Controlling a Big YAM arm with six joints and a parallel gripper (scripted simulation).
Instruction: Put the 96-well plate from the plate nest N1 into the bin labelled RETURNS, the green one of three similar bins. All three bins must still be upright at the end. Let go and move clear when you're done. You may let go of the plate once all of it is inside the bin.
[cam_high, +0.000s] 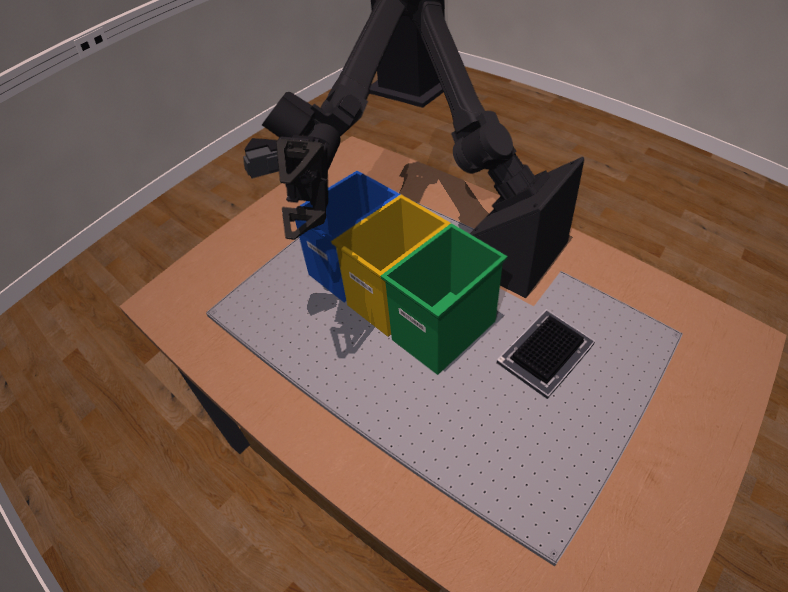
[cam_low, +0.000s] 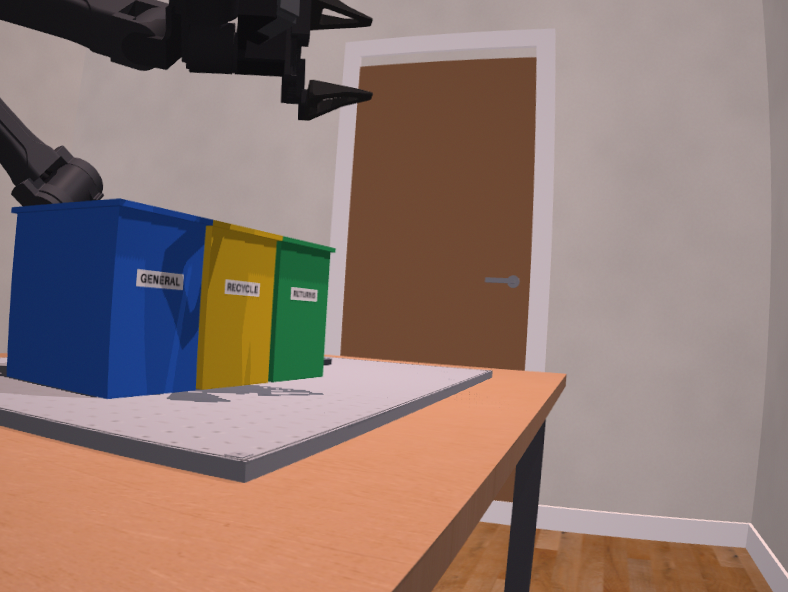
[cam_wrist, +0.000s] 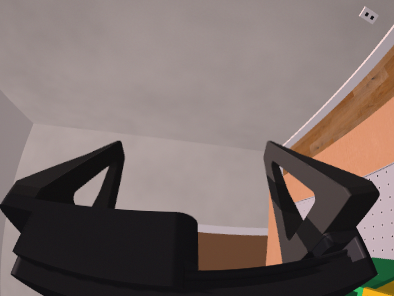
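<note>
Now: the black 96-well plate 360 mm below my hand, 330 mm to the left of it and 240 mm behind it. The rest, counted from my hand: yellow recycle bin: 290 mm below, 210 mm behind, 10 mm to the left; blue general bin: 290 mm below, 230 mm behind, 120 mm to the right; green returns bin: 290 mm below, 180 mm behind, 140 mm to the left.
</note>
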